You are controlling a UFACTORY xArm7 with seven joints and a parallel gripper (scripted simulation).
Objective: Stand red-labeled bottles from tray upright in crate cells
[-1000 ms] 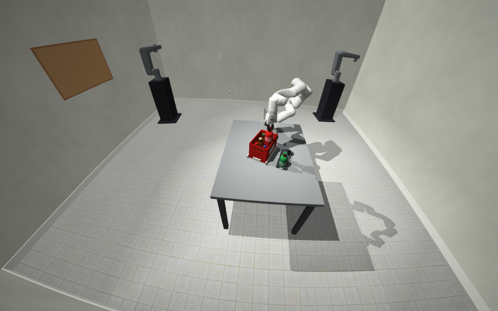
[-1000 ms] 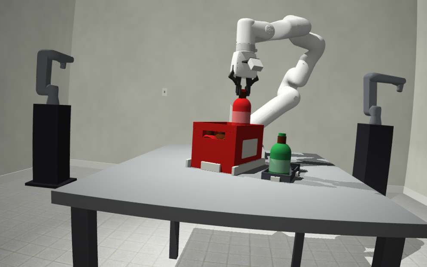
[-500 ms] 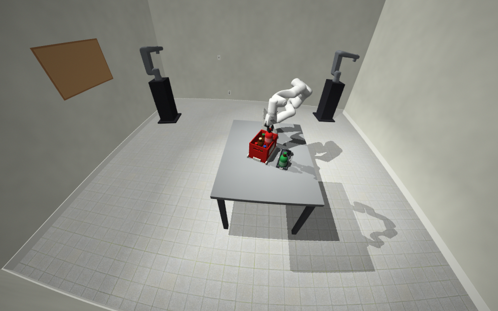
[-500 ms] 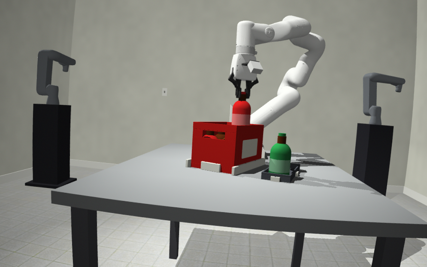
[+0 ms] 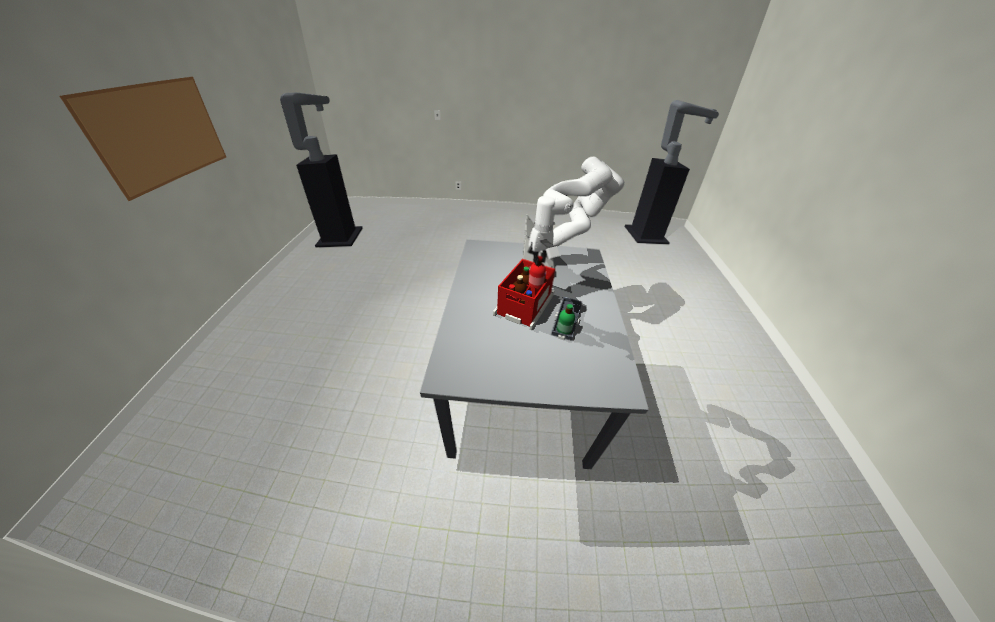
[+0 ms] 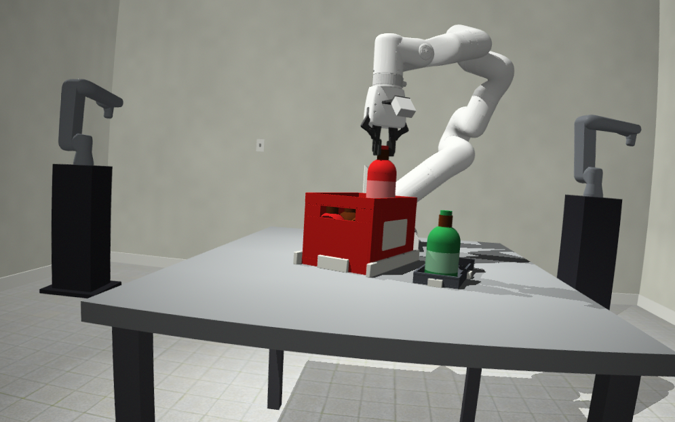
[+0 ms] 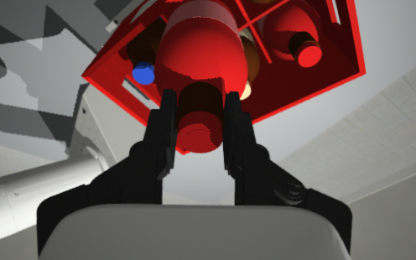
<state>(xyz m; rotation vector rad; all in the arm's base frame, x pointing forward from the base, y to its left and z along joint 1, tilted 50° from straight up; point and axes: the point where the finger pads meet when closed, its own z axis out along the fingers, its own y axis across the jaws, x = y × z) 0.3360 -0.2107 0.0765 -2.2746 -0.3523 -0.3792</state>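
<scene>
Now: hand 7 cm above the red-labeled bottle. Also, from my hand: brown bottle (5 cm behind, 7 cm to the right, 21 cm below); red crate (2 cm behind, 4 cm to the right, 21 cm below); green bottle (17 cm ahead, 13 cm to the left, 21 cm below).
</scene>
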